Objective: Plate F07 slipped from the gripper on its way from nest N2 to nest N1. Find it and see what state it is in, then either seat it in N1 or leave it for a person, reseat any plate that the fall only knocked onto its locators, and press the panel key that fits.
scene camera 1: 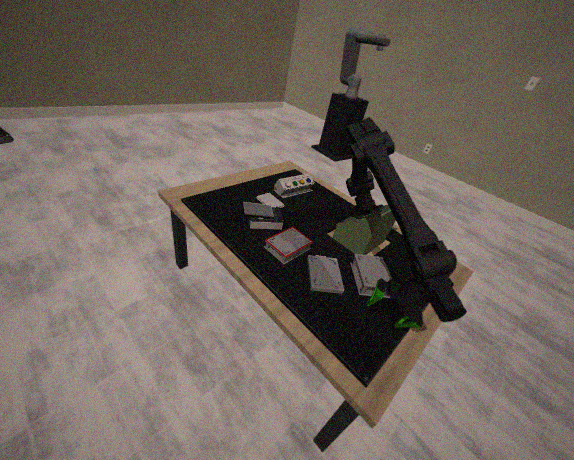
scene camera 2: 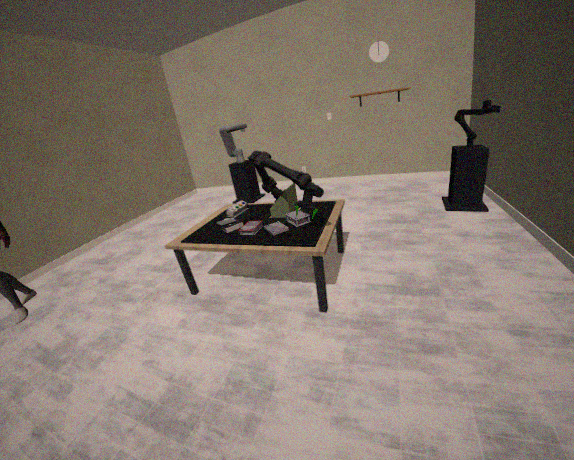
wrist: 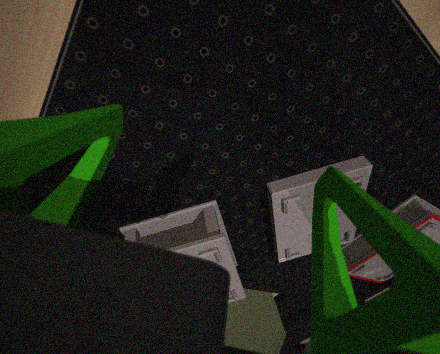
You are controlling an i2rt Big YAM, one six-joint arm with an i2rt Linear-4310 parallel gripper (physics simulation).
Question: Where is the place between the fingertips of my gripper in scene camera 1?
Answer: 381, 315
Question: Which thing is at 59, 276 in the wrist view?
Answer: My gripper.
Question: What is my gripper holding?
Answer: Nothing.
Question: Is my gripper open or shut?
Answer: Open.
